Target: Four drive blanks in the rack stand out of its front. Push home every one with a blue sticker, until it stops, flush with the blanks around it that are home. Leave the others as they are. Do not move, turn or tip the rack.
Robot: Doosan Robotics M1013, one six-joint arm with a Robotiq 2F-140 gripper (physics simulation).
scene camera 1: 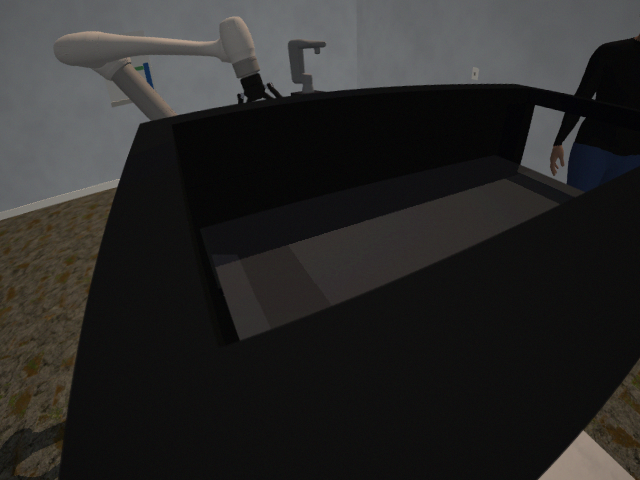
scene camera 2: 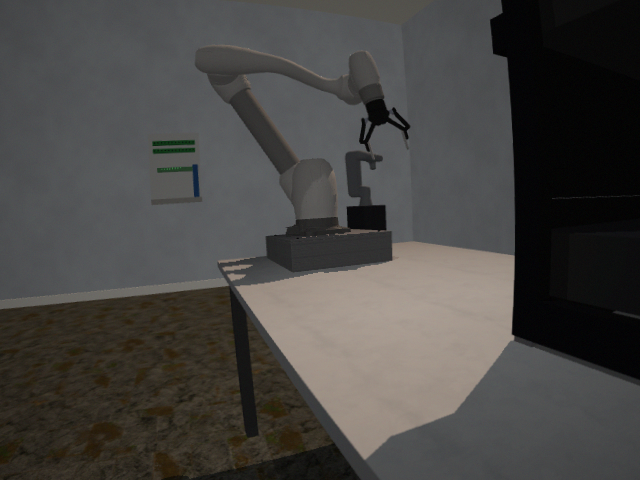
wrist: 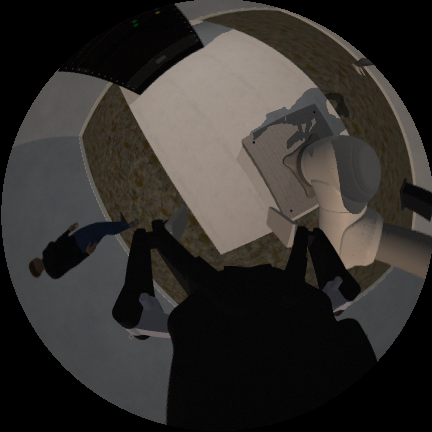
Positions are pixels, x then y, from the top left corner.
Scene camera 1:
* black rack: 359,277
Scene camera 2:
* my gripper: 390,154
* black rack: 566,73
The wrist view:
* my gripper: 227,214
